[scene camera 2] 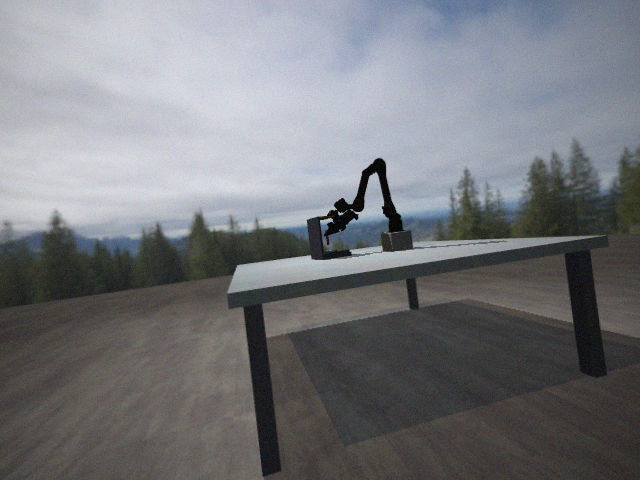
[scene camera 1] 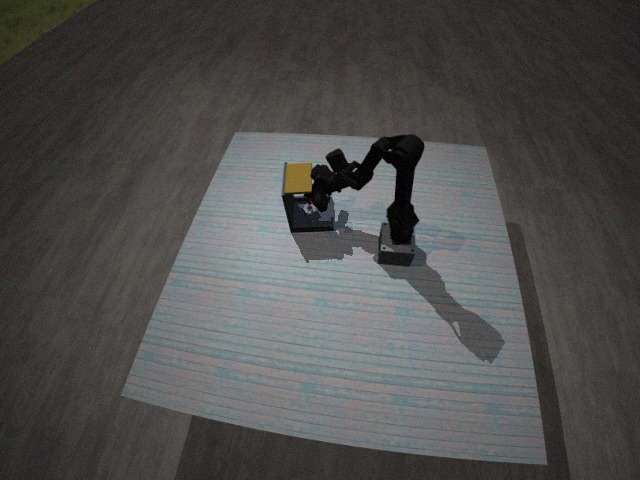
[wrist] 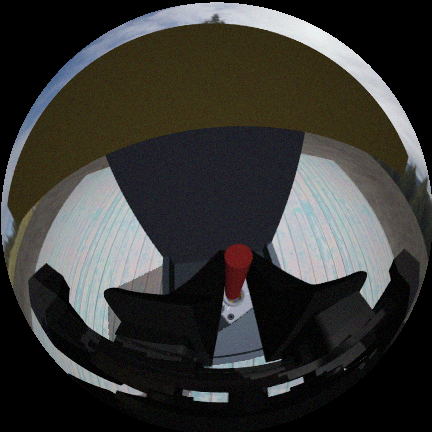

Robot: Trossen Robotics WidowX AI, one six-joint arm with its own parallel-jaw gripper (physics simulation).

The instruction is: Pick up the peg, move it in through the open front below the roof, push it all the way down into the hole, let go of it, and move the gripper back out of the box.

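Places are measured from the arm's base along level axes (x ahead, y left, z up), in metres.
Where they show: gripper, fingertip midpoint: (scene camera 2: 324, 235) (scene camera 1: 304, 194) (wrist: 234, 255); arm's base at its link origin: (scene camera 2: 396, 231) (scene camera 1: 400, 236).
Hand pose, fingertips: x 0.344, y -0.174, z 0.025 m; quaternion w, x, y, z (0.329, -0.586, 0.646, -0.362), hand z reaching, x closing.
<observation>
Each offset is from my fingertips to the top centre of the thing. Level surfaces: height alone.
The red peg {0.014 m back, 0.001 m left, 0.027 m up} (scene camera 1: 309, 199) (scene camera 2: 327, 240) (wrist: 237, 267) is roughly upright under the yellow roof {0.020 m back, 0.007 m left, 0.101 m up} (scene camera 1: 298, 178) (scene camera 2: 325, 217) (wrist: 215, 80) of the dark box (scene camera 1: 312, 229) (scene camera 2: 314, 238) (wrist: 205, 190). My gripper (scene camera 1: 312, 201) (scene camera 2: 326, 235) (wrist: 234, 255) is shut on the peg and reaches in through the open front. In the wrist view the peg's lower end overlaps the hole in the light square plate {0.012 m back, 0.002 m right, 0.082 m down} (scene camera 1: 308, 210) (wrist: 241, 308) on the box floor. In scene camera 2 that end shows above the floor. Whether its tip is in the hole cannot be told.
The box's back wall stands beyond the fingers, and the roof spans above them. Low rims run along the box floor's sides. The arm's grey base (scene camera 1: 396, 250) (scene camera 2: 396, 240) stands on the pale striped table {0.123 m down} (scene camera 1: 330, 335) (scene camera 2: 279, 279), in front of the box's open side.
</observation>
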